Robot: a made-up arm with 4 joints. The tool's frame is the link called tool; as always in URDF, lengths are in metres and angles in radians.
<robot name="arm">
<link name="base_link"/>
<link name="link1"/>
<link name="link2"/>
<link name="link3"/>
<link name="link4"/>
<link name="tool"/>
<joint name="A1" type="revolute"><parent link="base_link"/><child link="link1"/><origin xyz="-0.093 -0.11 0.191"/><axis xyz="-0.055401 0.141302 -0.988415"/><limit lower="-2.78" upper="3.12"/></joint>
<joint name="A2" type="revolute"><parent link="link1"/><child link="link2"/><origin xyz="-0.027 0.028 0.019"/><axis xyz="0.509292 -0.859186 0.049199"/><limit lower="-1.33" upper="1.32"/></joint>
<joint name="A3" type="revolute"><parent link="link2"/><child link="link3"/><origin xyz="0.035 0.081 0.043"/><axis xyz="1 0 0"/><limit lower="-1.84" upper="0.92"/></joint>
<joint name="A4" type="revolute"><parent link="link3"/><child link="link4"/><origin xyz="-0.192 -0.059 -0.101"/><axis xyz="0 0 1"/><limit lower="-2.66" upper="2.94"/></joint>
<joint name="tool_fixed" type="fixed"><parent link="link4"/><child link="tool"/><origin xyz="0.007 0.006 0.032" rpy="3.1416 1.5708 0"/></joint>
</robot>
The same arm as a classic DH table. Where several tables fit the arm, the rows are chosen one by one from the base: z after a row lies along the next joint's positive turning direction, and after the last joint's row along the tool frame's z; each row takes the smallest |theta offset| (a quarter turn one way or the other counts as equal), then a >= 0, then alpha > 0; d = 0 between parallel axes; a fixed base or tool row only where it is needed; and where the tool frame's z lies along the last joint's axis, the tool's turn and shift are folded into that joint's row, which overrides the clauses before.
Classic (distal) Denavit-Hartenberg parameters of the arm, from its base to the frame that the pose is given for. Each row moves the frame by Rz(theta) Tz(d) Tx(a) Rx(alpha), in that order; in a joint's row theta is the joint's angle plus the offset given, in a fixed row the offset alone. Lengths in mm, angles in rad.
base (fixed): d -254.9; theta0 0.3737; a -126.7; alpha -2.9892
A1: d -472.6; theta0 -0.1645; a -8.4; alpha -1.7704
A2: d -132.2; theta0 1.5168; a 47.6; alpha 1.0364
A3: d -110.6; theta0 -1.5136; a -59; alpha -1.5708
A4: d -69; theta0 0; a 6; alpha -1.5708
tool (fixed): d -7; theta0 1.5708; a 0; alpha 0
Joint limits (rad, base to tool): -2.78..3.12 -1.33..1.32 -1.84..0.92 -2.66..2.94

